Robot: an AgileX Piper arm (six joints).
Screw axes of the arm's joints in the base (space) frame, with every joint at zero. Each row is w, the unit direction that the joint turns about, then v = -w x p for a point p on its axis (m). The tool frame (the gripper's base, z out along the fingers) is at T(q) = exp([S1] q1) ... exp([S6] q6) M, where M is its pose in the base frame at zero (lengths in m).
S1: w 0 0 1 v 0 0 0
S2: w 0 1 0 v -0.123 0 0
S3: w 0 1 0 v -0.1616 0 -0.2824
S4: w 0.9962 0 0.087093 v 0 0.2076 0
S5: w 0 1 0 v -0.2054 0 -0.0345
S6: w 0.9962 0 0.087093 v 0 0.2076 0
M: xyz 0.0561 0 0.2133 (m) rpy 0 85.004 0 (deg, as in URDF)
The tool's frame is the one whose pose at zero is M.
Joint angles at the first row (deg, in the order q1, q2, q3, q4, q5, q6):
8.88 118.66 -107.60 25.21 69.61 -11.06
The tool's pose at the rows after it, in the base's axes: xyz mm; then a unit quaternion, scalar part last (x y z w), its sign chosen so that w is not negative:
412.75, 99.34, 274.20, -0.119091, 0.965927, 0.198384, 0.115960
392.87, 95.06, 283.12, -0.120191, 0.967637, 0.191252, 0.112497
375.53, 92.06, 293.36, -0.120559, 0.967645, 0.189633, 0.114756
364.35, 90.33, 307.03, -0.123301, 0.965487, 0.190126, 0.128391
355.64, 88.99, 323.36, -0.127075, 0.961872, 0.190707, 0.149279
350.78, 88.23, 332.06, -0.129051, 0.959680, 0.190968, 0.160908
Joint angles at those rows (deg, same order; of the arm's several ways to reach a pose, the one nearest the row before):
8.88 113.96 -101.70 23.83 69.56 -11.00
8.88 109.43 -96.83 22.98 69.62 -10.94
8.88 105.42 -93.22 22.75 69.73 -10.83
8.88 102.45 -91.96 22.75 69.85 -10.83
8.88 99.87 -91.90 22.75 69.90 -10.83
8.88 98.49 -91.90 22.75 69.90 -10.83

